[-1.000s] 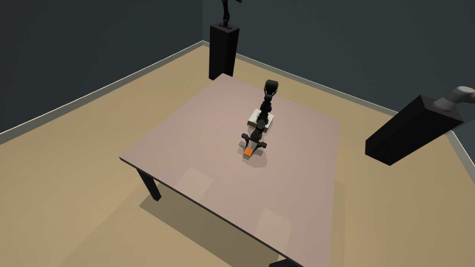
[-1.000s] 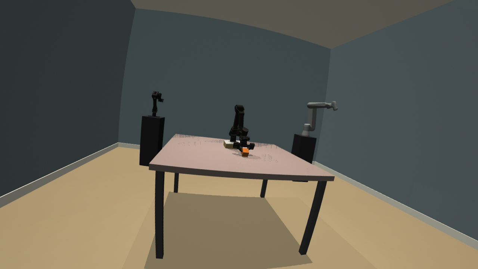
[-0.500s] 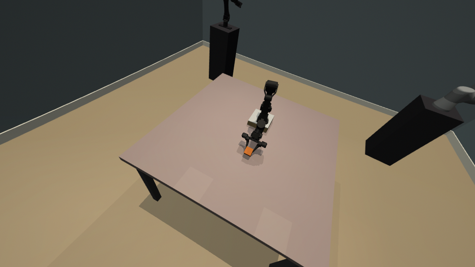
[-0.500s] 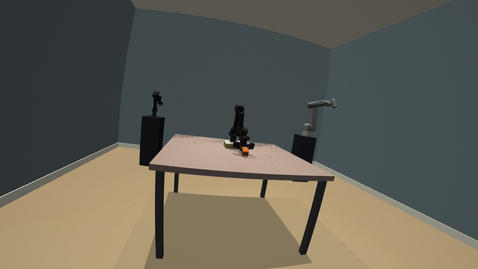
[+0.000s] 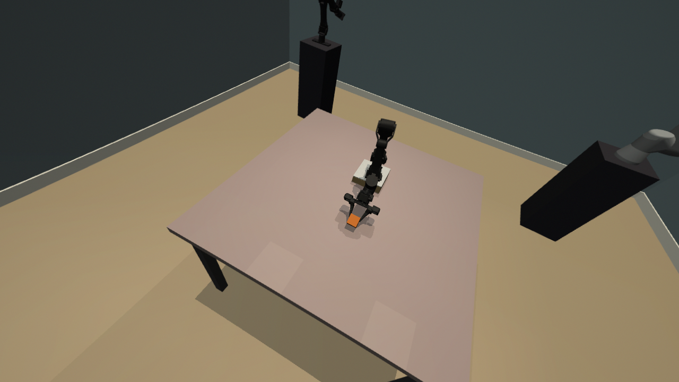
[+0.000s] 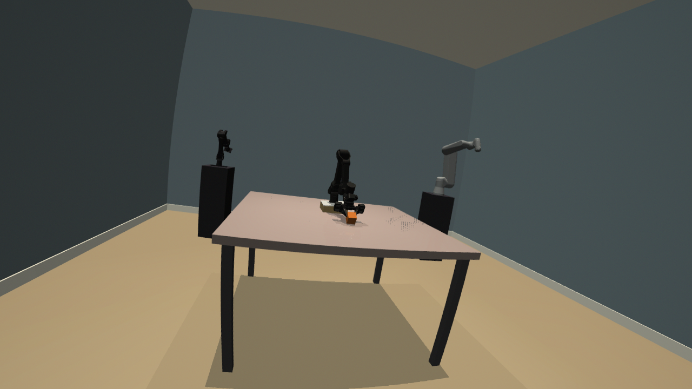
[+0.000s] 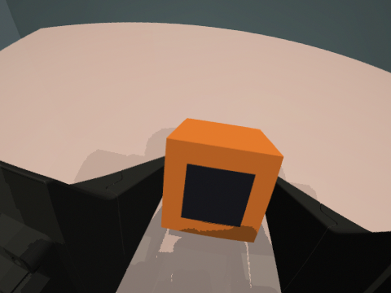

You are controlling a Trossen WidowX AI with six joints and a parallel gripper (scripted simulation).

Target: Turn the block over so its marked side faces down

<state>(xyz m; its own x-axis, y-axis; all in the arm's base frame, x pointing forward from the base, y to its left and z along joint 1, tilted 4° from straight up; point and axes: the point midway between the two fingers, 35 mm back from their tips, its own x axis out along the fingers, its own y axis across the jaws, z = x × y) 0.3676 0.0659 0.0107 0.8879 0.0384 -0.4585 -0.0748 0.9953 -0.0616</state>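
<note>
My gripper tip is now 10 mm past the orange block.
</note>
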